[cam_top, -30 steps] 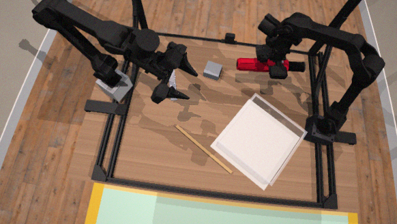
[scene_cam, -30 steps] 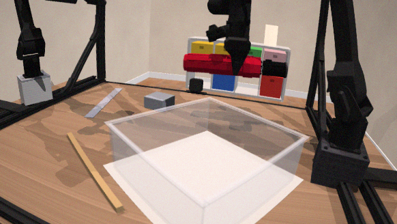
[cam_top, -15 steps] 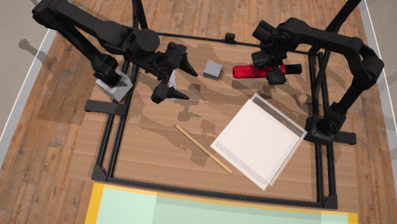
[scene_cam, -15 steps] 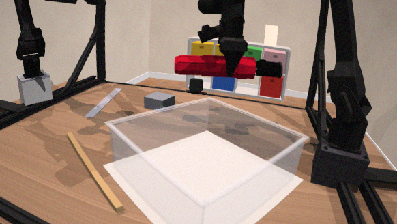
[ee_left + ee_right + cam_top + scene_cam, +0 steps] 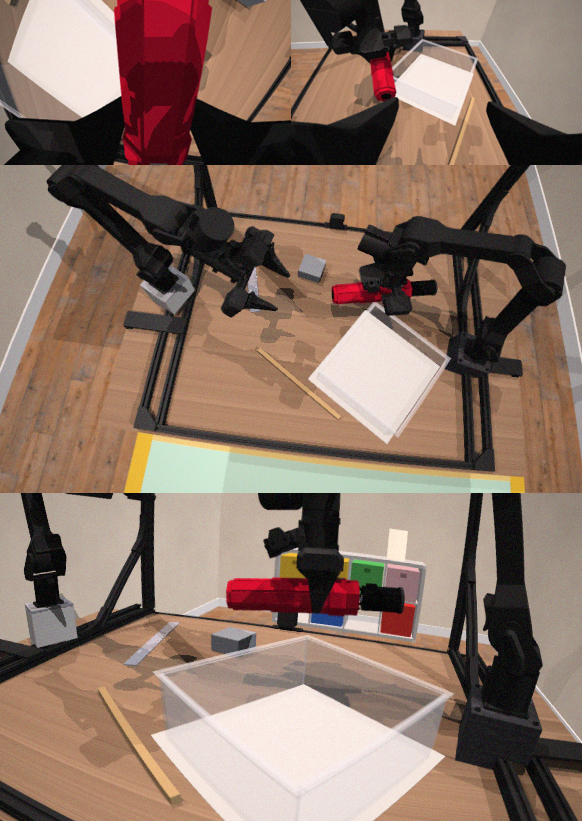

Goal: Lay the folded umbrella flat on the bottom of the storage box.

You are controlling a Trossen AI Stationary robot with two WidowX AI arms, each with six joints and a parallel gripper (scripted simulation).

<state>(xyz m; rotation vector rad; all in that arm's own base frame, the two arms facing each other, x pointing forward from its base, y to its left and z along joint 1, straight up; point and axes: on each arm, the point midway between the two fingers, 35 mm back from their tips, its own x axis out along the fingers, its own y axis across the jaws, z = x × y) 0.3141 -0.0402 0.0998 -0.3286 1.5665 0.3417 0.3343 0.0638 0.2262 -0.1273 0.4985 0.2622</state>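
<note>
My left gripper is now 180 mm short of the storage box, 130 mm above it and 40 mm to the right of it. Also, from my left hand: wooden stick: 260 mm ahead, 170 mm to the right, 170 mm below; grey block: 210 mm to the right, 160 mm below, 110 mm behind; folded umbrella: 10 mm below.
</note>
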